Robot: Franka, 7 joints.
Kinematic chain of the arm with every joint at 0, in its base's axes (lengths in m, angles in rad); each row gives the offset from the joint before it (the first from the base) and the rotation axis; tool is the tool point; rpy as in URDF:
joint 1: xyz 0 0 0.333 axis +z
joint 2: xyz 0 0 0 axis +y
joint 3: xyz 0 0 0.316 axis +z
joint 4: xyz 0.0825 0 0 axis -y
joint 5: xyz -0.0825 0 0.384 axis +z
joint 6: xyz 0 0 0 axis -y
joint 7: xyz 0.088 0 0 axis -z
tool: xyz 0 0 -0.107 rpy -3.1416 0 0
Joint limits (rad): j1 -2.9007..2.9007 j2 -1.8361..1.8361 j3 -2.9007..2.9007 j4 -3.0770..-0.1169 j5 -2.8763..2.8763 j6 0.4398..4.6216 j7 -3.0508..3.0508
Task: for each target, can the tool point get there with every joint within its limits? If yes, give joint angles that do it. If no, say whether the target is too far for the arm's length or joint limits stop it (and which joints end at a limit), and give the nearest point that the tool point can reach.
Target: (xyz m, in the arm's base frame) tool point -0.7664 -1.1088 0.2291
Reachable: no: too far | nearest point -0.4863 -0.7036 0.2671 | short by 0.494 m
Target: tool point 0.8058 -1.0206 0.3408
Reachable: no: too far | nearest point 0.5316 -0.6733 0.3381 | short by 0.442 m
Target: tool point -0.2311 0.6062 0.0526
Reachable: yes | joints -0.6438 -1.4988 2.4647 -1.0103 -0.5774 1.2730 0.0975
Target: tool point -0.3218 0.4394 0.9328
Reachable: yes | joints -2.0074 -0.7014 -1.2143 -1.1641 -0.2473 2.7041 1.1119
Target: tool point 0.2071 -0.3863 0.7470
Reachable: yes | joints 0.6296 -0.8382 -0.7490 -1.8242 -1.7561 0.9599 1.1192
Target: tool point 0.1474 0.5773 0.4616
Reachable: yes | joints 0.1881 0.1607 1.1010 -2.1152 -0.6712 2.9377 0.3556
